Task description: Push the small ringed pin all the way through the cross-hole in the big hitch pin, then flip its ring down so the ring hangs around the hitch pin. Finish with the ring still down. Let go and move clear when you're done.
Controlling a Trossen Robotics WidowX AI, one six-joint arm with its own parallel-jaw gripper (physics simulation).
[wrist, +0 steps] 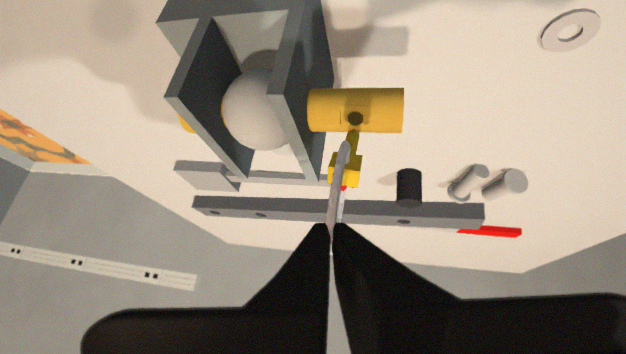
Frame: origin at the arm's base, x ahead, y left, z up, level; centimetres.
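Where they show: gripper, between the fingertips: [328, 234].
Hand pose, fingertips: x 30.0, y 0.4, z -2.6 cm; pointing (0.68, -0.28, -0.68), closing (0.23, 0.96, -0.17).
Things, the pixels of their centre, and the offset from my fingertips. "pt": a spot on its surface instead.
- big hitch pin, middle of its body: [386, 110] dx +3.5, dy +1.7, dz -8.3 cm
- small pin, middle of its body: [344, 172] dx +1.8, dy +0.0, dz -3.4 cm
- grey bracket, middle of its body: [292, 98] dx +4.7, dy -4.6, dz -10.3 cm
- pale ball, middle of its body: [264, 110] dx +3.4, dy -5.6, dz -8.3 cm
- grey bar with holes, middle of its body: [320, 210] dx +38.0, dy -9.2, dz -13.8 cm
- black cylinder, middle of its body: [409, 188] dx +24.9, dy +4.5, dz -13.1 cm
- red strip, a spot on its surface: [500, 231] pt dx +43.6, dy +20.8, dz -14.2 cm
- washer, middle of its body: [569, 31] dx +4.2, dy +12.7, dz -14.9 cm
The big hitch pin [380, 111] is a yellow cylinder that sticks out to the right of a grey bracket, with a dark cross-hole in its near side. The small pin [345, 170] has a yellow block head and a thin shank that points at the cross-hole; its tip is close below the hole, and whether it touches the hitch pin is hard to tell. Its grey ring [337, 185] is seen nearly edge-on and reaches from the pin's head back to the fingertips. My gripper [328, 234] is shut on the ring, below the hitch pin in the view.
The grey bracket [276, 60] holds a pale ball [257, 110] between its plates. A grey bar with holes [290, 211] lies across, with a black cylinder [409, 186], two grey cylinders [470, 181] [507, 184] and a red strip [500, 231] nearby. A washer [549, 36] lies at upper right.
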